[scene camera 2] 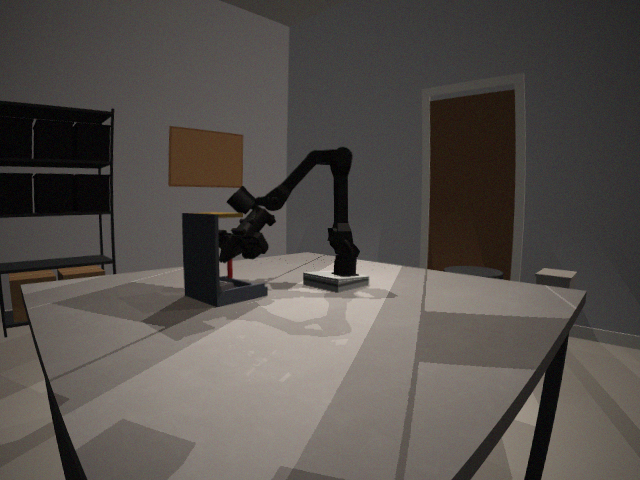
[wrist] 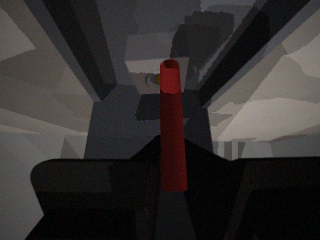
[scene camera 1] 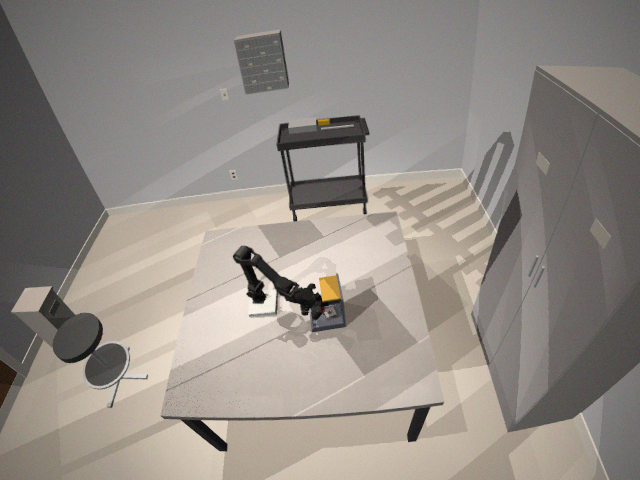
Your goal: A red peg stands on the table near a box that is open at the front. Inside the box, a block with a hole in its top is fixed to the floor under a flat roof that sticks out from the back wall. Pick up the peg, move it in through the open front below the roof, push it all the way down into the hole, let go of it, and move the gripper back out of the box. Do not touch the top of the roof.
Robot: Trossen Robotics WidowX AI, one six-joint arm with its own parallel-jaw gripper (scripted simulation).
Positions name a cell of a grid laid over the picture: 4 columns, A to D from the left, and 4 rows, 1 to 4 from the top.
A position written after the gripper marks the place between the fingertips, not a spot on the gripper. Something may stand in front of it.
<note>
The gripper (scene camera 2: B3) carries a red peg (wrist: C3).
The gripper shows as well in the wrist view (wrist: C3).
</note>
